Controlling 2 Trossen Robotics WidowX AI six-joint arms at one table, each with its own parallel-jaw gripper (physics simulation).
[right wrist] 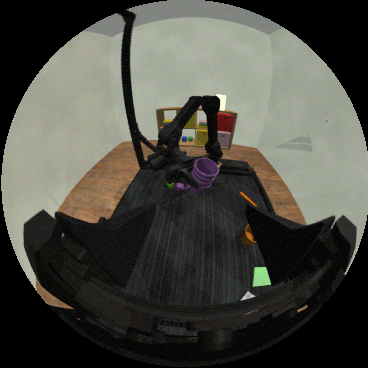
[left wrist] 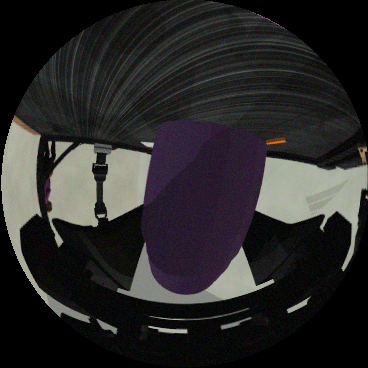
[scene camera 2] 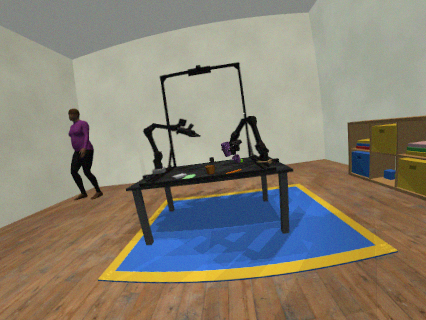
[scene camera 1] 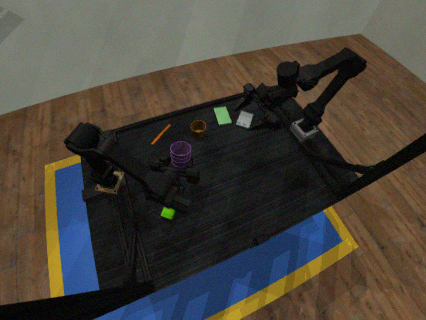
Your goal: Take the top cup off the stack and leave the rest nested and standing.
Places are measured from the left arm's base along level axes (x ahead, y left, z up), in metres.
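Pixels of known places: left gripper, fingertip midpoint: [right wrist: 205, 182] [scene camera 2: 224, 150]; right gripper, fingertip midpoint: [right wrist: 201, 207] [scene camera 2: 200, 136] [scene camera 1: 240, 120]; left arm's base, link origin: [scene camera 2: 264, 160] [scene camera 1: 109, 181]; right arm's base, link origin: [left wrist: 101, 152] [scene camera 2: 158, 168] [scene camera 1: 305, 126].
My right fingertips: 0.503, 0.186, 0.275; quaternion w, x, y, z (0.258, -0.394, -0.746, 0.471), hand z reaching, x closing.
Observation:
For each thing: its top centre in the pictures, then the offset to it from my right fingertips, as dx, dy, dz.
- orange cup, top centre: [right wrist: 253, 230] [scene camera 1: 197, 126] [scene camera 2: 210, 165] -0.176, +0.145, -0.244
- orange stick, top centre: [left wrist: 262, 144] [scene camera 1: 161, 133] -0.357, +0.108, -0.294
- green pad, top centre: [right wrist: 267, 275] [scene camera 1: 222, 115] -0.067, +0.285, -0.294
- white pad, top centre: [right wrist: 250, 305] [left wrist: 150, 144] [scene camera 1: 244, 119] +0.054, +0.275, -0.289
- green block, top centre: [scene camera 1: 167, 212] [right wrist: 171, 180] -0.223, -0.276, -0.276
A stack of nested purple cups [scene camera 1: 180, 152] [scene camera 2: 226, 149] [left wrist: 200, 190] [right wrist: 204, 174] hangs above the table, mouths up and slightly tilted, with several rims showing. My left gripper [scene camera 1: 176, 168] [scene camera 2: 234, 146] is shut on it; dark fingers hide part of its sides. A separate purple piece, seemingly another cup, also shows low near the table in scene camera 2 [scene camera 2: 236, 158] and the right wrist view [right wrist: 181, 186]; its pose is too small to tell. My right gripper [scene camera 2: 199, 135] [right wrist: 201, 207] is open and empty, above the table's other end.
An orange cup [scene camera 1: 198, 129] [scene camera 2: 210, 169] stands beyond the stack in scene camera 1. An orange stick [scene camera 1: 161, 134] [left wrist: 276, 141], a green pad [scene camera 1: 222, 115] [right wrist: 261, 276] and a white pad [scene camera 1: 244, 119] lie near that edge. A green block [scene camera 1: 168, 213] [right wrist: 170, 185] lies near my left gripper.

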